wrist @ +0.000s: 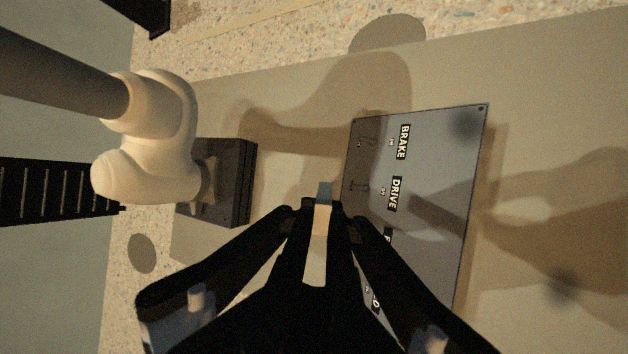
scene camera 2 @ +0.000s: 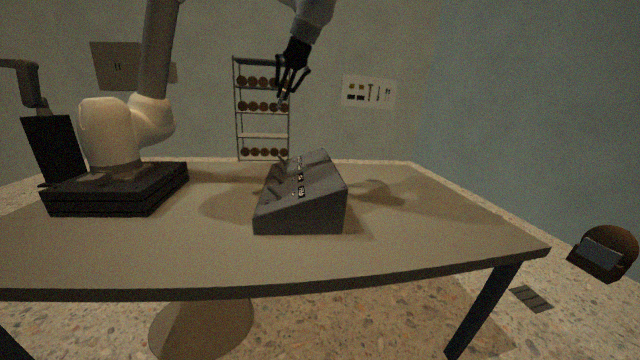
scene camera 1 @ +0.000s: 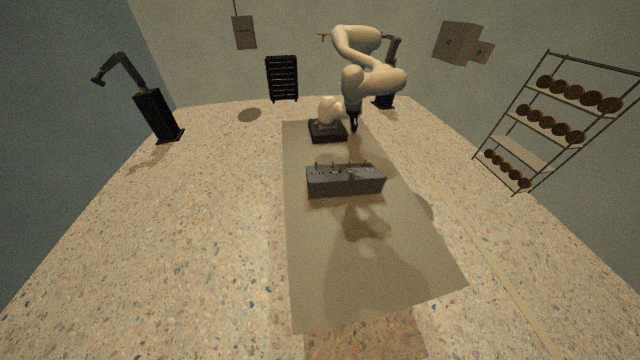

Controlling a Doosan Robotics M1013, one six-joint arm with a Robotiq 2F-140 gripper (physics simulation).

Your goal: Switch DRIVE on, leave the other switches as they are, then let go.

Scene:
The same spot on a grey sloped switch box: [scene camera 2: 313, 195] is [scene camera 1: 309, 176].

